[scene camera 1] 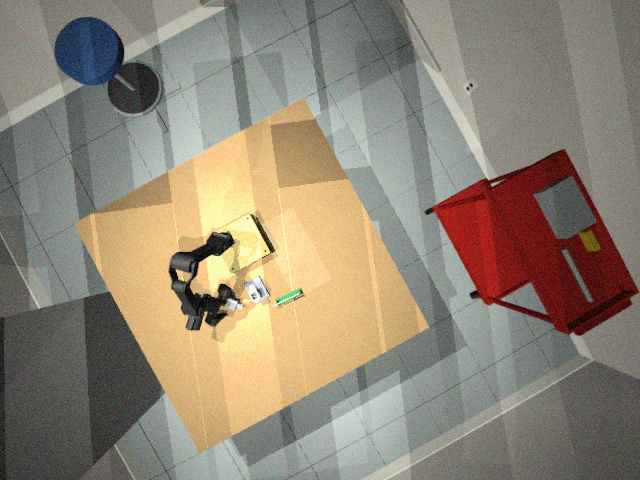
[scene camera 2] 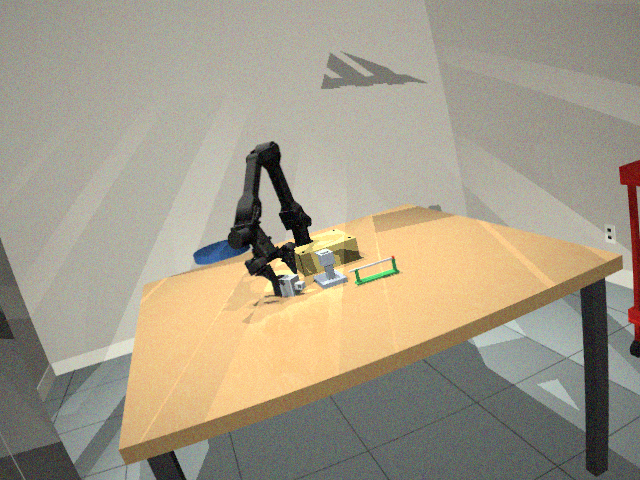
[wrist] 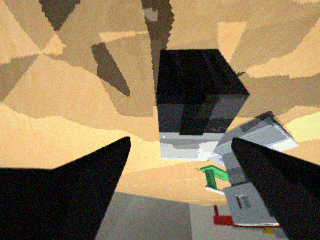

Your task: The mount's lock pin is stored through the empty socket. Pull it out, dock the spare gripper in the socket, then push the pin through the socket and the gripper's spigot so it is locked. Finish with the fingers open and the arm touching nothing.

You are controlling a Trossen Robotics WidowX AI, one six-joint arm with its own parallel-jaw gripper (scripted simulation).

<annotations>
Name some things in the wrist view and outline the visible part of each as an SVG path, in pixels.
The gripper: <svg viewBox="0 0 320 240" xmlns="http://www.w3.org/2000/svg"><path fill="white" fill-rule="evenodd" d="M234 137L231 149L238 163L261 195L264 203L282 228L286 237L289 240L320 240L320 164ZM130 136L125 136L83 157L51 169L29 167L0 168L0 240L95 240L126 165L131 149Z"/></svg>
A spare gripper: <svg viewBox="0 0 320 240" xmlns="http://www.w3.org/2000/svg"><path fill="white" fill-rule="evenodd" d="M160 50L156 97L161 160L207 161L250 94L218 49Z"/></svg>
</annotations>
